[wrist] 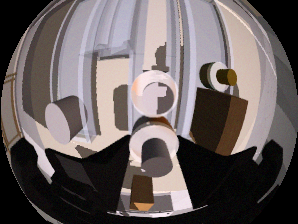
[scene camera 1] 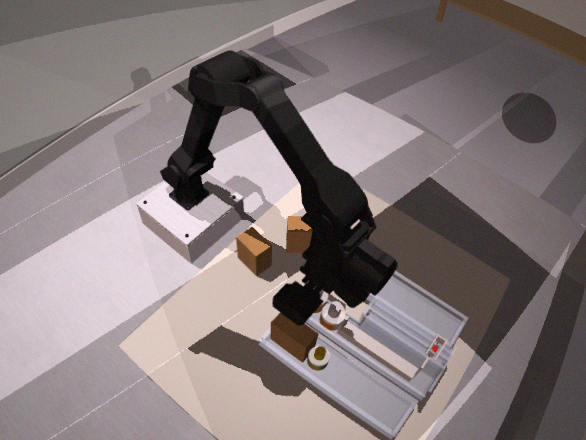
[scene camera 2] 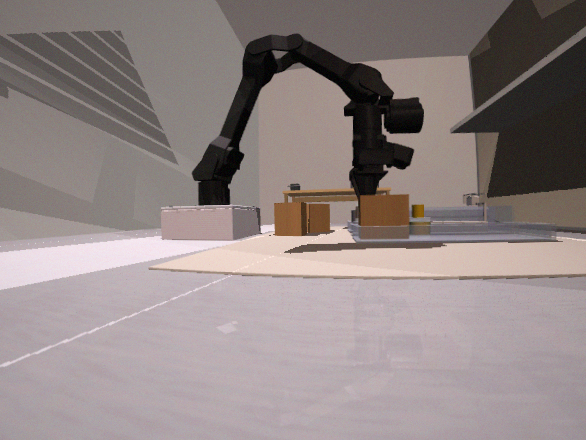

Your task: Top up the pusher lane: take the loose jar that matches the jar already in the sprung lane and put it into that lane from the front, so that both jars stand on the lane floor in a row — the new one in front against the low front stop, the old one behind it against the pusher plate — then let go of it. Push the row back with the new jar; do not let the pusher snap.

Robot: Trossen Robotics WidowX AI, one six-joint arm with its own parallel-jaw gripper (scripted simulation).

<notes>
I see my gripper (scene camera 1: 314, 298), a grey cylinder (wrist: 63, 117) and a brown box (scene camera 2: 373, 210).
The brown box is seen too in the wrist view (wrist: 218, 117) and in scene camera 1 (scene camera 1: 298, 340). My gripper shows as well in the wrist view (wrist: 153, 139) and in scene camera 2 (scene camera 2: 366, 210).
</notes>
